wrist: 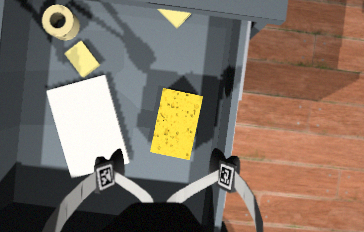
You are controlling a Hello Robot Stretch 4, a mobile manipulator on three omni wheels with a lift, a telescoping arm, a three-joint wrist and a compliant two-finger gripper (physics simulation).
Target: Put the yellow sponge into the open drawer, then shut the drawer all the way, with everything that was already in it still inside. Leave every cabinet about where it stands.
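Frame: origin at the robot's base, x left, y back, z up, level; metres.
Seen in the pictures: hand, tool point: (167, 166).
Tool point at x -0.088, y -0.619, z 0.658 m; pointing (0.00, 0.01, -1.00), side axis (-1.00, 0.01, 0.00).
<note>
A point is followed by its place in that frame.
The yellow sponge (176, 124) {y -0.652, x -0.096, z 0.538 m} lies inside the open drawer (130, 95) {y -0.699, x -0.017, z 0.493 m}, a little right of its middle, apart from the other things and from the side wall. My gripper (165, 172) {y -0.619, x -0.088, z 0.658 m} is open, with its fingers wide apart and nothing between them. It hangs above the drawer, and the sponge shows below and beyond the fingertips. Also in the drawer are a white box-like block (89, 125) {y -0.649, x 0.051, z 0.503 m}, a small pale yellow block (82, 59) {y -0.759, x 0.060, z 0.503 m}, a pale yellow hollow cylinder (71, 31) {y -0.802, x 0.073, z 0.512 m} and a pale yellow triangular piece (175, 17) {y -0.827, x -0.095, z 0.503 m}.
The grey cabinet edge (250, 9) {y -0.792, x -0.184, z 0.617 m} runs across the top of the view, over the drawer's far end. The drawer's side wall (234, 120) {y -0.658, x -0.181, z 0.554 m} stands on the right, close to the right finger. Beyond it lies a reddish wooden plank floor (300, 145) {y -0.517, x -0.597, z -0.028 m}.
</note>
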